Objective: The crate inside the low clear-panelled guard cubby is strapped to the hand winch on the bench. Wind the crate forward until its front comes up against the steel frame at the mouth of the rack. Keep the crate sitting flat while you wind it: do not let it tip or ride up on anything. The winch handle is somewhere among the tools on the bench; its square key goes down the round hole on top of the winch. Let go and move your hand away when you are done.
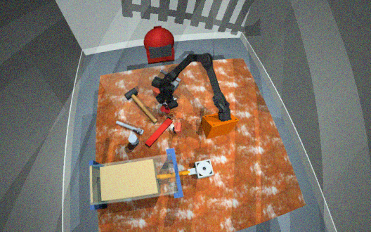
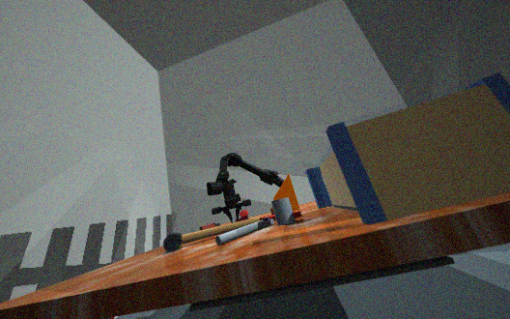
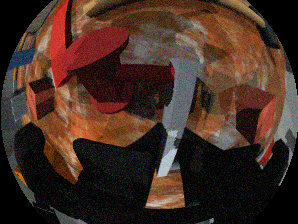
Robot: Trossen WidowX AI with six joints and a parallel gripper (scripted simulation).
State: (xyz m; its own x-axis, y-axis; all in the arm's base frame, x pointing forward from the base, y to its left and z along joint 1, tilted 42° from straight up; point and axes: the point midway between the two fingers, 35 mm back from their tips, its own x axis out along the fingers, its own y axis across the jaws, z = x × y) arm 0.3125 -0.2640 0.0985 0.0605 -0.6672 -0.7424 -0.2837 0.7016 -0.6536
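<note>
The red knob is 40 mm ahead of my gripper tip, 50 mm to the left of it and 20 mm above it. Round my gripper tip: red-knobbed winch handle (10 mm ahead, 10 mm to the left, 10 mm above); grey block (60 mm behind, 150 mm to the right, 10 mm above); red bar (100 mm ahead, 210 mm to the left).
</note>
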